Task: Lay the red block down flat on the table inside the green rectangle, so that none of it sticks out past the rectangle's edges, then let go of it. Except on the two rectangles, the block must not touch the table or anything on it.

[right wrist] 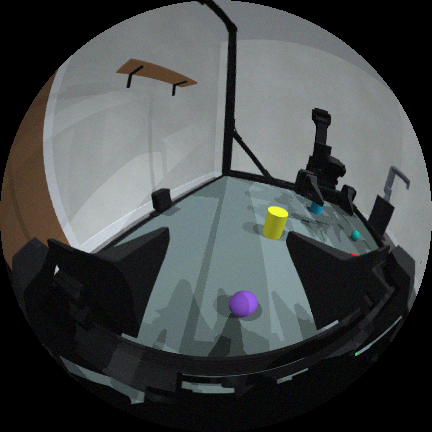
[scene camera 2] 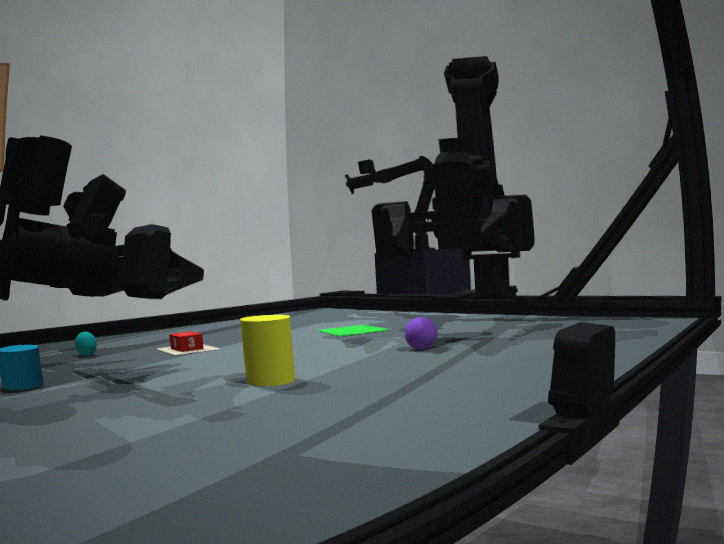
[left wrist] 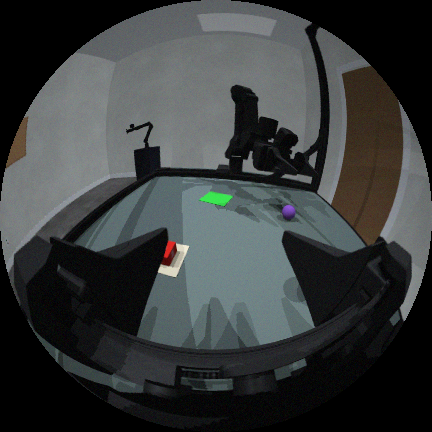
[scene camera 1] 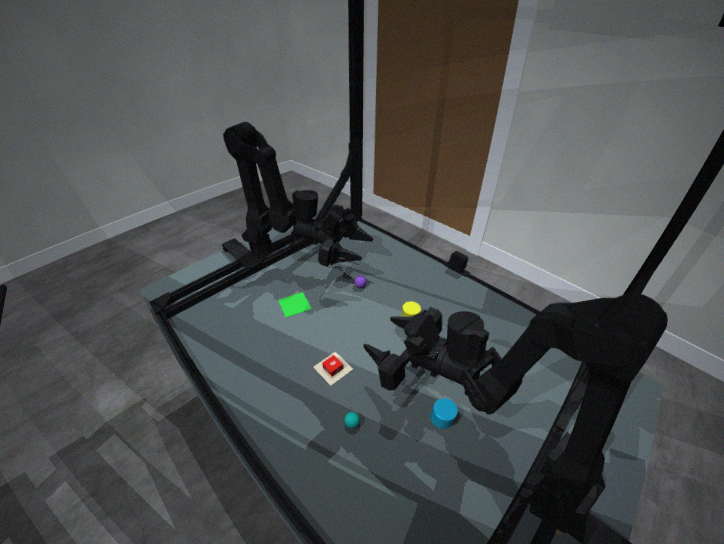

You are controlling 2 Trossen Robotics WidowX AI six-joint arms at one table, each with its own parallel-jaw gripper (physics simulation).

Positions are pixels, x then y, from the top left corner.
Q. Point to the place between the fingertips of my right gripper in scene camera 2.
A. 438,238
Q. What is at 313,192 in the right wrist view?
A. My left gripper.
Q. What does the yellow cylinder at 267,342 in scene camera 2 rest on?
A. The table.
